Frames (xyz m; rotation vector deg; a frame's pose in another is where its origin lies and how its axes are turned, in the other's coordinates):
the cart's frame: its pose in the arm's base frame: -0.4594 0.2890 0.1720 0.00 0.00 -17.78
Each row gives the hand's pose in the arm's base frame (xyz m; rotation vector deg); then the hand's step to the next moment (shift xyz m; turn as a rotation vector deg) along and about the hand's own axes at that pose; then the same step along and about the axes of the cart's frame.
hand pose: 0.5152 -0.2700 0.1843 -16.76 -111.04 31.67
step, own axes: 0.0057 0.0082 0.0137 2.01 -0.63 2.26
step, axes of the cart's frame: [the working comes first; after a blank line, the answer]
step, axes of the arm's base frame: -0.0152 0.0062 -0.0043 -2.86 -0.21 1.14

-0.0164 0.0013 -0.0043 -2.66 -1.08 1.14
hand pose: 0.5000 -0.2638 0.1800 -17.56 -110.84 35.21
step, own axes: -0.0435 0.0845 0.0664 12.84 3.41 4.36
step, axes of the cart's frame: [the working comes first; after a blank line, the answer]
step, axes of the arm's base frame: -0.0461 0.0315 -0.1016 -9.66 7.68 6.57

-0.0535 0.0160 -0.1016 -11.54 4.36 6.57
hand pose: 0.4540 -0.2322 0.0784 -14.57 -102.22 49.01
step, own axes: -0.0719 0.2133 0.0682 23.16 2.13 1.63
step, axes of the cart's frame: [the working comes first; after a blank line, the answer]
step, axes of the arm's base frame: -0.0820 0.0844 -0.2037 -10.94 13.61 15.44

-0.1038 0.0553 -0.2037 -14.58 9.62 15.44
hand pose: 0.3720 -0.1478 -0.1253 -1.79 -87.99 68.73
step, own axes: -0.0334 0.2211 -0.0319 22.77 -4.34 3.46
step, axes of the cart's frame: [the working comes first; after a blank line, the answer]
step, axes of the arm's base frame: -0.0865 0.1074 -0.1789 -8.57 9.09 19.83

-0.1152 0.0758 -0.1789 -10.94 6.03 19.83
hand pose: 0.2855 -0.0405 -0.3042 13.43 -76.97 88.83
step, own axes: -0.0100 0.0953 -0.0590 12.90 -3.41 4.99
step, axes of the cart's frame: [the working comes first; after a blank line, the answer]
step, axes of the arm's base frame: -0.0424 0.0571 -0.0872 -5.48 2.52 12.91

-0.0579 0.0415 -0.0872 -5.99 0.73 12.91
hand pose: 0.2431 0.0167 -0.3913 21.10 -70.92 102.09
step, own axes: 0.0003 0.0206 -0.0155 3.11 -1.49 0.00
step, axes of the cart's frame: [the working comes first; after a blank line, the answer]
step, axes of the arm's base frame: -0.0130 0.0117 -0.0189 -0.50 1.70 2.96

-0.0160 0.0072 -0.0189 -0.99 1.47 2.96
